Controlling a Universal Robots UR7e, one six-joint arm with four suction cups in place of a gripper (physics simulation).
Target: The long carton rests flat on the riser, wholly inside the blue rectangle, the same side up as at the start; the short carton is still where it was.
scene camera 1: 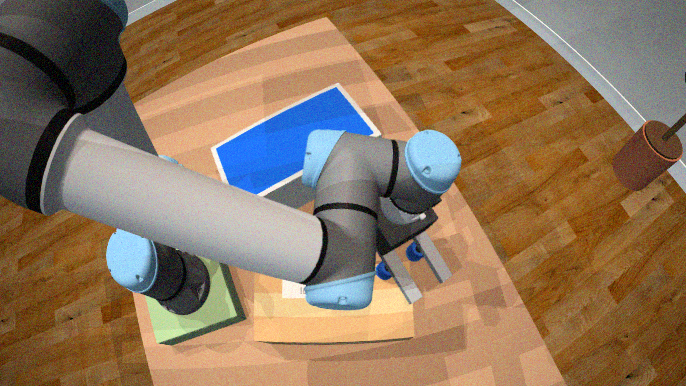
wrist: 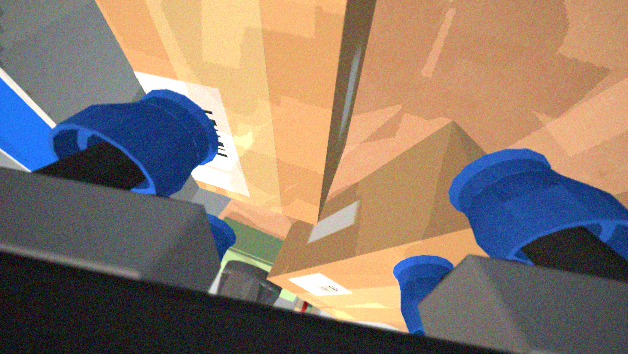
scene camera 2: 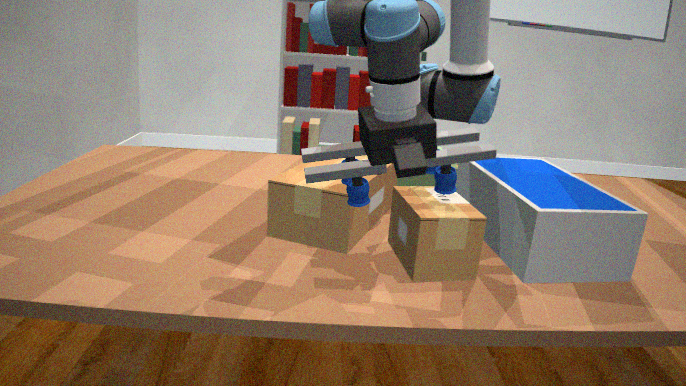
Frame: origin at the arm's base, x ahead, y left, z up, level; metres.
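Seen in the pictures: hand, its tool point: (wrist: 321, 214) (scene camera 2: 397, 184); arm's base, origin of its link: (scene camera 1: 182, 283) (wrist: 254, 275).
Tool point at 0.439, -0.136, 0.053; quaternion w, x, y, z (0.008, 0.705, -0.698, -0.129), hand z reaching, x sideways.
Note:
Pixels of each thing's middle, then the offset from my tool point to it, as dx, dy, dz. Level surfaces: height alone.
- long carton, middle of its body: (wrist: 375, 254) (scene camera 2: 339, 193) (scene camera 1: 334, 308) -0.153, -0.072, -0.066
- table, height of its surface: dz -0.118
- short carton, middle of its body: (wrist: 275, 80) (scene camera 2: 432, 230) +0.036, +0.058, -0.066
- grey riser, middle of its body: (wrist: 96, 121) (scene camera 2: 535, 209) (scene camera 1: 294, 154) -0.054, +0.290, -0.058
- blue rectangle, middle of its body: (wrist: 32, 150) (scene camera 2: 541, 179) (scene camera 1: 289, 139) -0.054, +0.290, +0.002
The long carton (scene camera 1: 331, 322) (scene camera 2: 311, 210) (wrist: 395, 206) lies flat on the table (scene camera 1: 268, 62) (scene camera 2: 119, 230), left of the short carton (scene camera 2: 436, 230) (wrist: 272, 109). The short carton stands beside the grey riser (scene camera 2: 551, 240) (wrist: 65, 57), and the arm hides it in the overhead view. The riser's top is the blue rectangle (scene camera 1: 287, 139) (scene camera 2: 547, 184), and it is bare. My suction gripper (scene camera 1: 400, 261) (scene camera 2: 400, 184) (wrist: 329, 211) hangs low over the gap between the two cartons. One cup (scene camera 2: 445, 180) is just over the short carton's top, and another (scene camera 2: 357, 191) hangs by the long carton's end. It holds nothing.
The arm's green base plate (scene camera 1: 210, 312) sits at the table's near-left, next to the long carton. A bookshelf (scene camera 2: 311, 58) stands behind the table. A brown cylinder (scene camera 1: 645, 155) stands on the floor far to the right.

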